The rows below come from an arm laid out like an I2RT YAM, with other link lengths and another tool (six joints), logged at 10 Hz.
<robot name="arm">
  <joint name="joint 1" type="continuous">
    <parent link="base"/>
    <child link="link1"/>
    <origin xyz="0 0 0.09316"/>
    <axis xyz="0 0 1"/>
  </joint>
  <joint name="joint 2" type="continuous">
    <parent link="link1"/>
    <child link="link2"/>
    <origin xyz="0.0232 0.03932 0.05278"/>
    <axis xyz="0 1 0"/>
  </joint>
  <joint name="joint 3" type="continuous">
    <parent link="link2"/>
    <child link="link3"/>
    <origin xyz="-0.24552 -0.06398 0"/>
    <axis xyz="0 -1 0"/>
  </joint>
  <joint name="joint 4" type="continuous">
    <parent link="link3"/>
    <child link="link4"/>
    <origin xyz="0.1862 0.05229 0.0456"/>
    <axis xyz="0 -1 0"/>
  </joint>
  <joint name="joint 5" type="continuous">
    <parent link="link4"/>
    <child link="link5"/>
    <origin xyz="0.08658 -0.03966 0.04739"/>
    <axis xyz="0 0 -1"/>
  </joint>
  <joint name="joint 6" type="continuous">
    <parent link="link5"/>
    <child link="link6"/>
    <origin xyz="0.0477 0 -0.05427"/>
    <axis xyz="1 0 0"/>
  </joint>
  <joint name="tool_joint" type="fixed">
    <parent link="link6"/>
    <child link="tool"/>
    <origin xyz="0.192 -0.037 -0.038" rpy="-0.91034 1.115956 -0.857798"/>
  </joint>
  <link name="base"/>
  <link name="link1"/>
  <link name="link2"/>
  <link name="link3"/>
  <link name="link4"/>
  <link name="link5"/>
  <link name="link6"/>
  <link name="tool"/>
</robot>
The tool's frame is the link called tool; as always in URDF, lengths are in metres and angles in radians. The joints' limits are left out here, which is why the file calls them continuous.
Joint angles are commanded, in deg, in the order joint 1, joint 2, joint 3, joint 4, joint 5, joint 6. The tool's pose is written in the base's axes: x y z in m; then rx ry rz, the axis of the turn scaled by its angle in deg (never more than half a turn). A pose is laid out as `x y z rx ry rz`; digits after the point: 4 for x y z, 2 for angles.
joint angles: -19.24 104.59 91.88 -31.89 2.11 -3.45
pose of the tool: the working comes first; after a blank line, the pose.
Where each joint sits with the arm in this pose, in the base's axes (m; each line is computed from the numbers above, not from the rounded line before):
joint 1: 0.0000 0.0000 0.0932
joint 2: 0.0349 0.0295 0.1459
joint 3: 0.0722 -0.0513 0.3835
joint 4: 0.2704 -0.0651 0.3871
joint 5: 0.3469 -0.1338 0.3600
joint 6: 0.3424 -0.1341 0.2879
the tool: 0.4315 -0.2142 0.1288

0.4315 -0.2142 0.1288 -7.22 120.19 -21.12
